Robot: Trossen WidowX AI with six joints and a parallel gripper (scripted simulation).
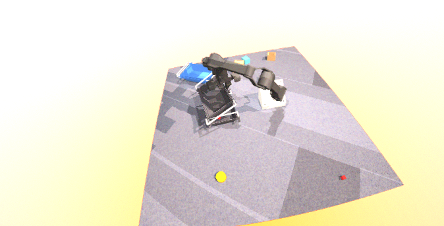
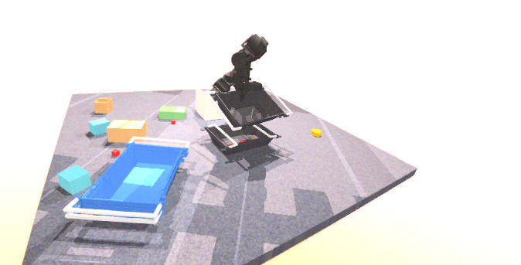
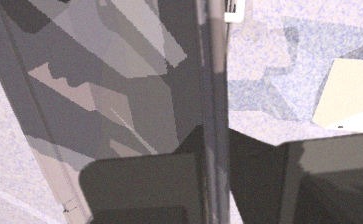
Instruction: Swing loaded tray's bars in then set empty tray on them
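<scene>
Right now the dark tray is 80 mm ahead of my gripper tip and 10 mm to the left of it. Round my gripper tip: green block (340 mm behind, 160 mm to the right, 160 mm below); yellow disc (420 mm to the left, 170 mm below, 140 mm ahead).
</scene>
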